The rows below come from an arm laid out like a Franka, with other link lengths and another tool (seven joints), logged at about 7 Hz.
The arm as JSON. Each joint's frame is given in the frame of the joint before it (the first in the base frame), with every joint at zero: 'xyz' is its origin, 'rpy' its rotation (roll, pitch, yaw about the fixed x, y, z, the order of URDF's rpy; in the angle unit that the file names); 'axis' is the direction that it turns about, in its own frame. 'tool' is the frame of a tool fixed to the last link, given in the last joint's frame.
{
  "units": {
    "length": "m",
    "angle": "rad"
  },
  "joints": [
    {
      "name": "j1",
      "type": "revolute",
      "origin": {
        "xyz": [
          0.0,
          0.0,
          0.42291
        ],
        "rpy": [
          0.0,
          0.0,
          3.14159
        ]
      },
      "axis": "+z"
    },
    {
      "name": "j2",
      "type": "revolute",
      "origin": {
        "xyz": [
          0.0,
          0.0,
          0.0
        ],
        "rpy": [
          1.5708,
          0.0,
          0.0
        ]
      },
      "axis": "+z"
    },
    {
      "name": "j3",
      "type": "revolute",
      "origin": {
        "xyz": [
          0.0,
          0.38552,
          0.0
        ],
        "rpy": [
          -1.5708,
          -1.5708,
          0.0
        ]
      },
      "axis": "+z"
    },
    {
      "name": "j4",
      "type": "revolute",
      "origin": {
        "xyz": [
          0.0,
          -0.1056,
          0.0
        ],
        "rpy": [
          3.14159,
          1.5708,
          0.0
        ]
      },
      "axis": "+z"
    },
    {
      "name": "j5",
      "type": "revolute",
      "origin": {
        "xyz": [
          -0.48,
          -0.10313,
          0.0
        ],
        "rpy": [
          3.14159,
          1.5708,
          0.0
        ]
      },
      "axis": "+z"
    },
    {
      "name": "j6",
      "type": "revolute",
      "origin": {
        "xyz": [
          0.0,
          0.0,
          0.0
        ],
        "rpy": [
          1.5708,
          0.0,
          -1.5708
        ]
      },
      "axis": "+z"
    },
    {
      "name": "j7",
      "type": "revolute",
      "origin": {
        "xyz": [
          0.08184,
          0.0,
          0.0
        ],
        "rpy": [
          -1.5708,
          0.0,
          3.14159
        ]
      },
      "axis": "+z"
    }
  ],
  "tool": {
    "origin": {
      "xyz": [
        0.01,
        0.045,
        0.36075
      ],
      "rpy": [
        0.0,
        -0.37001,
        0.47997
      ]
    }
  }
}
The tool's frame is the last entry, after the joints.
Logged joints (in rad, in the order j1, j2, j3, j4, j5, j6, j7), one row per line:
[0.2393, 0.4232, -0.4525, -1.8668, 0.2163, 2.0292, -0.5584]
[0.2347, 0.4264, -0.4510, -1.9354, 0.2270, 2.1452, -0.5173]
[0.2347, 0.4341, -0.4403, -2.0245, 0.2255, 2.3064, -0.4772]
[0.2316, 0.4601, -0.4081, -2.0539, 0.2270, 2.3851, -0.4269]
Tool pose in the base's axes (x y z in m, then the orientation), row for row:
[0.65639, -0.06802, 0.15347, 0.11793, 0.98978, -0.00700, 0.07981]
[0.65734, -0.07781, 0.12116, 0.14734, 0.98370, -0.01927, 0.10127]
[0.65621, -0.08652, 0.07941, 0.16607, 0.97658, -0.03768, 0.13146]
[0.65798, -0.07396, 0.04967, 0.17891, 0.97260, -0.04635, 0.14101]
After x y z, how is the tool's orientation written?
As a quaternion, x y z w.
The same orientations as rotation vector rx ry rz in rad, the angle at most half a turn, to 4 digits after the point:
[0.3528, 2.9608, -0.0209]
[0.4352, 2.9057, -0.0569]
[0.4821, 2.8351, -0.1094]
[0.5166, 2.8084, -0.1338]

